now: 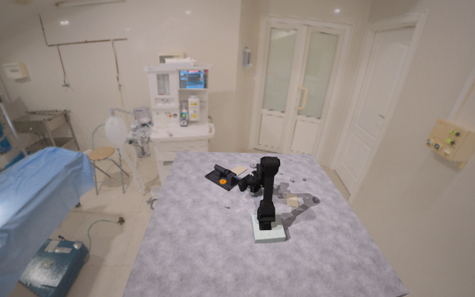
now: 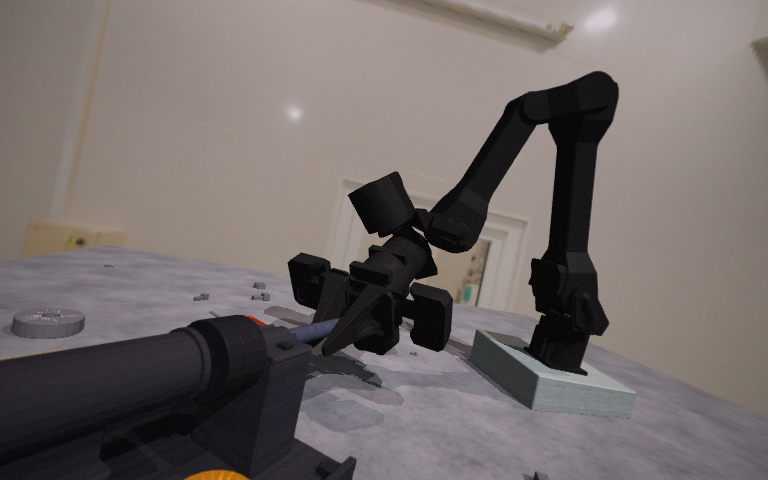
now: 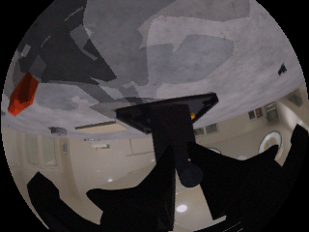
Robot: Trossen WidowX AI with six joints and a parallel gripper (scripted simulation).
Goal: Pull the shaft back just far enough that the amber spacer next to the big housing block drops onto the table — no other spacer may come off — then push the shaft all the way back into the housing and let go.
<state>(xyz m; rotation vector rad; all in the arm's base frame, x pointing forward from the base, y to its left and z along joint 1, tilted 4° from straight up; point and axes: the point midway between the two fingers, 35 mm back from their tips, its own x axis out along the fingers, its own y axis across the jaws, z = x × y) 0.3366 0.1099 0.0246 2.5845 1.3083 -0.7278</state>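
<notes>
The amber spacer lies 50 mm ahead of my gripper tip, 110 mm to the left of it and 50 mm below it. The rest, counted from my gripper tip: shaft (20 mm ahead, 30 mm to the left, 20 mm above); red-handled tool (90 mm ahead, 210 mm to the right, 60 mm below); grey ring (270 mm ahead, 120 mm to the right, 50 mm below).
</notes>
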